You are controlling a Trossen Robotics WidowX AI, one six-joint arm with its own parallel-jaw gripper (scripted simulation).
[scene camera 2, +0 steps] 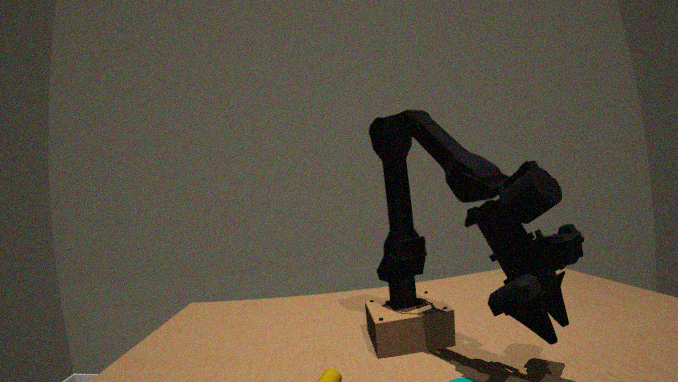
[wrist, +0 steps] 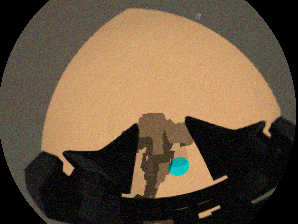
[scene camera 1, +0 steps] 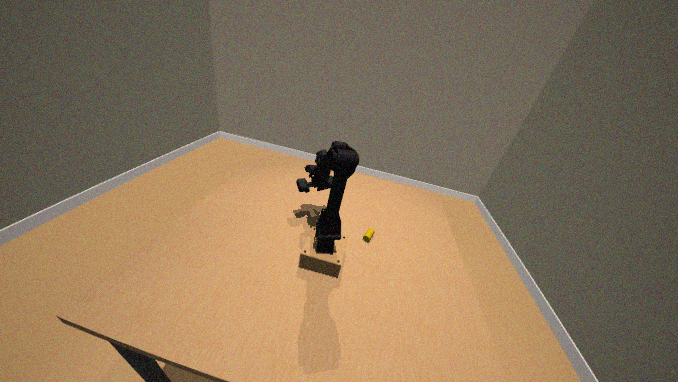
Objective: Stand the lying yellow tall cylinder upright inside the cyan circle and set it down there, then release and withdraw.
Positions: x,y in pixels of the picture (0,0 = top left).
Scene:
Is the gripper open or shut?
Open.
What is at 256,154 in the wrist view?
The gripper.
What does the gripper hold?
Nothing.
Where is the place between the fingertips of the gripper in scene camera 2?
560,334

